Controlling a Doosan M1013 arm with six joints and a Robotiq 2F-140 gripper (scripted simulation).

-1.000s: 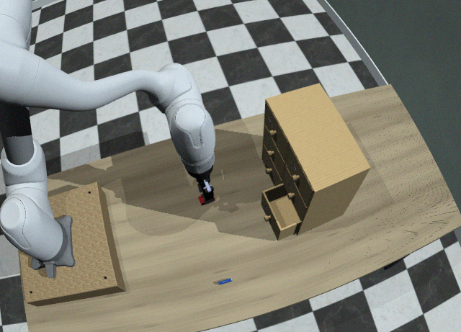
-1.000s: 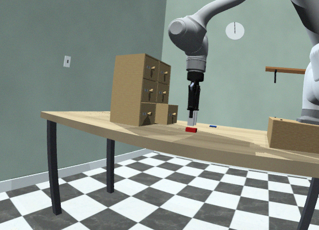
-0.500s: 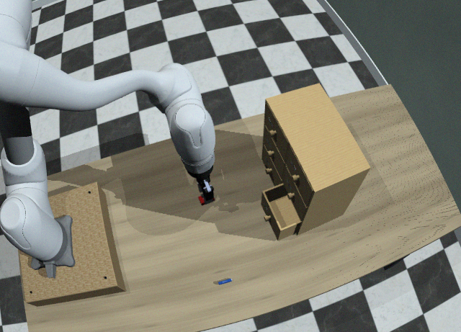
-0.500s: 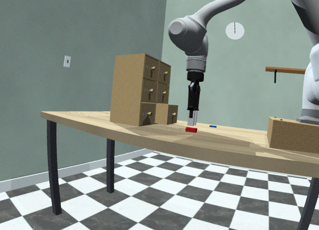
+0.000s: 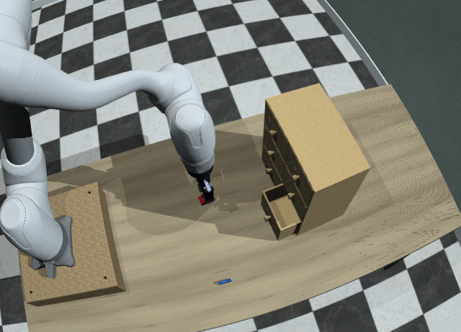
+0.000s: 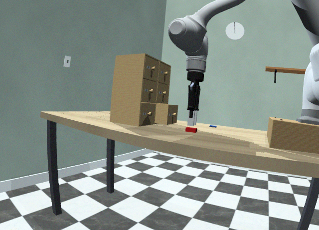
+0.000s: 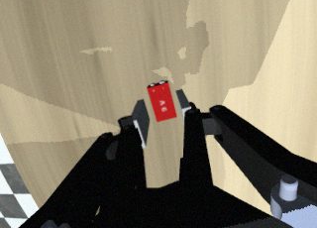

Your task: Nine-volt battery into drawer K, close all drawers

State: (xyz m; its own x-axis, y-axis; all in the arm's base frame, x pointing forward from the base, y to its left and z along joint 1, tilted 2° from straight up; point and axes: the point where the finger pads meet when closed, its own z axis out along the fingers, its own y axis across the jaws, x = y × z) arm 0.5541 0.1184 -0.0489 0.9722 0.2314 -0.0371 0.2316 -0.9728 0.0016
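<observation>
The red nine-volt battery lies 1 cm ahead of my hand and 5 cm below it. From my hand the other things lie so: small blue object: 1 cm ahead, 29 cm to the right, 6 cm below; drawer: 26 cm ahead, 11 cm to the right, 3 cm below.
</observation>
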